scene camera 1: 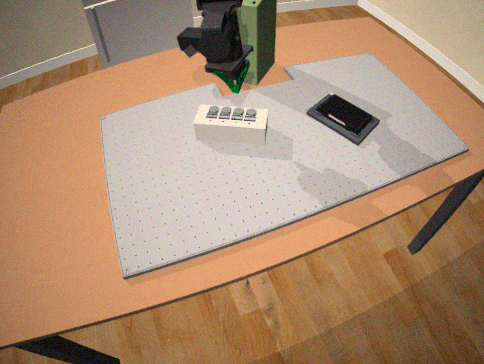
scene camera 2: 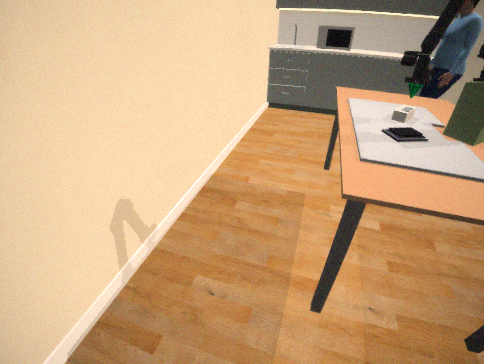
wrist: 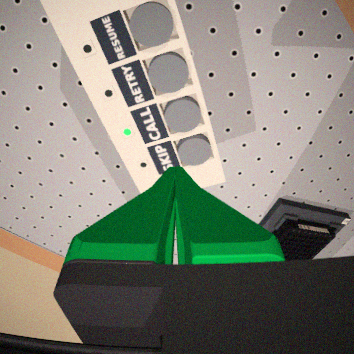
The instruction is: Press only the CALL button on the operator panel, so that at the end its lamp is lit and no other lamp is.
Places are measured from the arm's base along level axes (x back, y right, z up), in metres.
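Where they show: gripper, fingertip midpoint: (scene camera 1: 236, 92) (scene camera 2: 411, 98) (wrist: 174, 177).
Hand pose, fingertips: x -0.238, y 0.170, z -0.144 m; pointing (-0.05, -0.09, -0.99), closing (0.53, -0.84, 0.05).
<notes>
After its pixels a point has its place.
The cream operator panel (scene camera 1: 230, 132) {x -0.266, y 0.206, z -0.229 m} (scene camera 2: 401, 115) {x -0.285, y 0.117, z -0.226 m} (wrist: 172, 153) {x -0.264, y 0.152, z -0.207 m} stands on the grey perforated board. It carries grey round buttons labelled RESUME, RETRY, CALL and SKIP. The CALL button (scene camera 1: 238, 112) {x -0.240, y 0.167, z -0.205 m} (wrist: 182, 114) {x -0.233, y 0.164, z -0.205 m} is uncovered, and its lamp (scene camera 1: 236, 122) {x -0.265, y 0.188, z -0.207 m} (wrist: 127, 132) {x -0.264, y 0.188, z -0.207 m} is lit green. The lamps of RESUME (wrist: 87, 48) {x -0.225, y 0.234, z -0.207 m}, RETRY (wrist: 108, 93) {x -0.245, y 0.211, z -0.207 m} and SKIP (wrist: 143, 164) {x -0.283, y 0.165, z -0.207 m} are dark. My gripper (scene camera 1: 236, 92) {x -0.238, y 0.170, z -0.144 m} (scene camera 2: 412, 97) {x -0.238, y 0.170, z -0.144 m} (wrist: 174, 177) {x -0.238, y 0.170, z -0.144 m} has green fingers, shut and empty. It hangs above and behind the panel, apart from the buttons; in the wrist view its tips show just below the SKIP button (wrist: 194, 149) {x -0.252, y 0.141, z -0.205 m}.
A black tray-like device (scene camera 1: 343, 118) {x -0.368, y -0.063, z -0.235 m} (scene camera 2: 406, 134) {x -0.369, y -0.132, z -0.235 m} (wrist: 305, 232) {x -0.299, y -0.064, z -0.235 m} lies on the perforated board (scene camera 1: 185, 200) {x -0.357, y 0.372, z -0.260 m} (scene camera 2: 372, 145) {x -0.545, y -0.223, z -0.260 m} beside the panel. A tall green block (scene camera 1: 260, 42) {x -0.086, y -0.001, z -0.136 m} (scene camera 2: 467, 112) {x -0.066, y -0.033, z -0.139 m} stands on the table (scene camera 1: 55, 200) {x -0.171, y 0.652, z -0.273 m} behind the board. A person in blue (scene camera 2: 457, 42) stands beyond the table.
</notes>
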